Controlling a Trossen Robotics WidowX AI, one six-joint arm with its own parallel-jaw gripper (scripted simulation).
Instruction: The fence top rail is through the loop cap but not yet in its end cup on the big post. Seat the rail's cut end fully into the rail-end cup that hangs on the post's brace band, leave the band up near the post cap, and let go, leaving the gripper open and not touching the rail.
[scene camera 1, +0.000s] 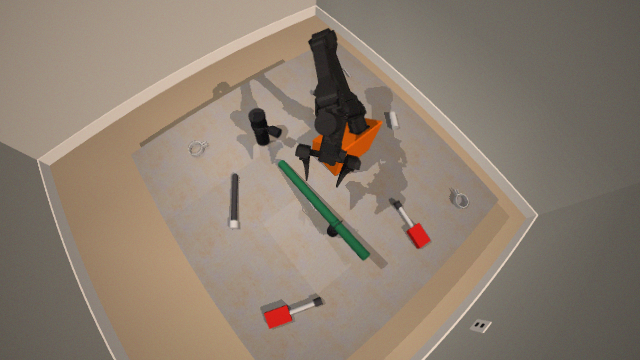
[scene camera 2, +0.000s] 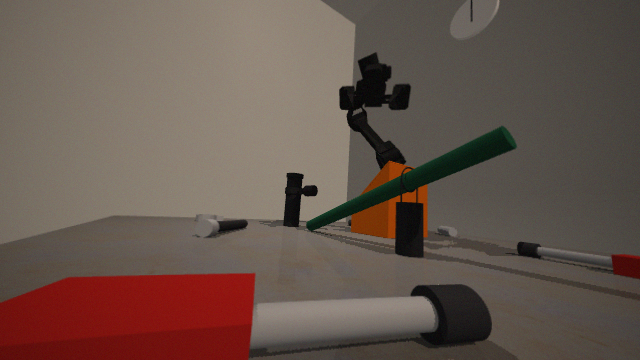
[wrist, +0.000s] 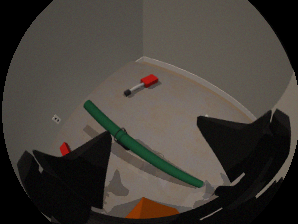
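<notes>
Green top rail (scene camera 2: 499, 141), (scene camera 1: 307, 192), (wrist: 128, 141). Short black post (scene camera 2: 409, 242). Big black post (scene camera 2: 292, 203). My gripper (scene camera 2: 370, 104), (scene camera 1: 321, 183), (wrist: 155, 128): open, holding nothing.
</notes>
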